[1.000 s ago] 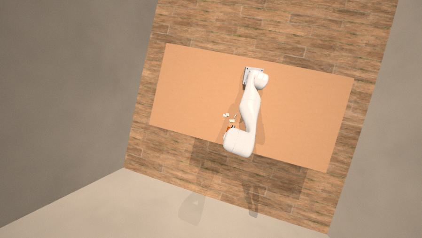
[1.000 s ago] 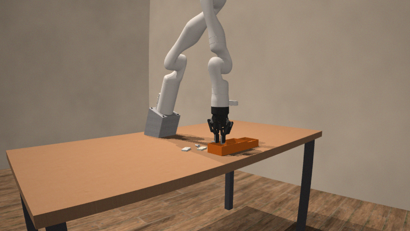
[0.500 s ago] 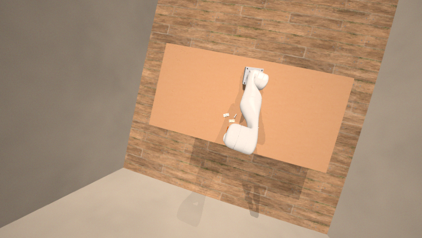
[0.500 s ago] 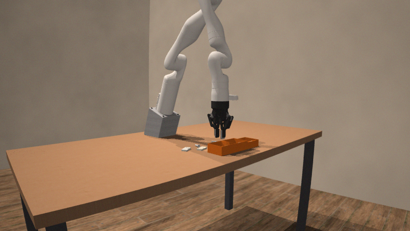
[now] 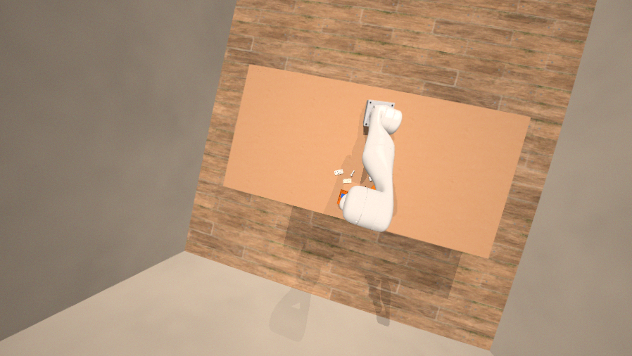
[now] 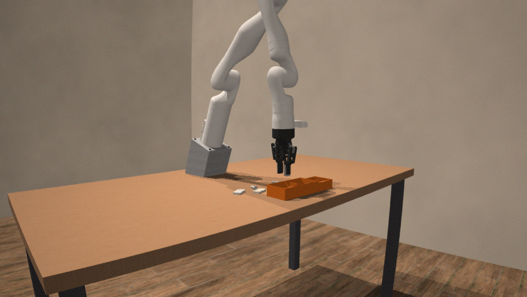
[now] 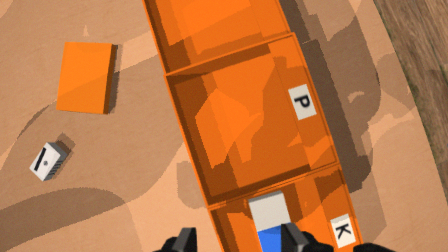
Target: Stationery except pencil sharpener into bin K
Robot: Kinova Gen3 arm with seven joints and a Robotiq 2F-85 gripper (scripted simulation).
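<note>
Right now my hand is 4 cm past the orange flat pad, 14 cm to the right of it and 8 cm above it. From my hand the other things lie so: tray (4 cm ahead, 5 cm to the left, 6 cm below); blue eraser (2 cm ahead, 2 cm to the right, 7 cm below); small bolt (12 cm behind, 8 cm below).
</note>
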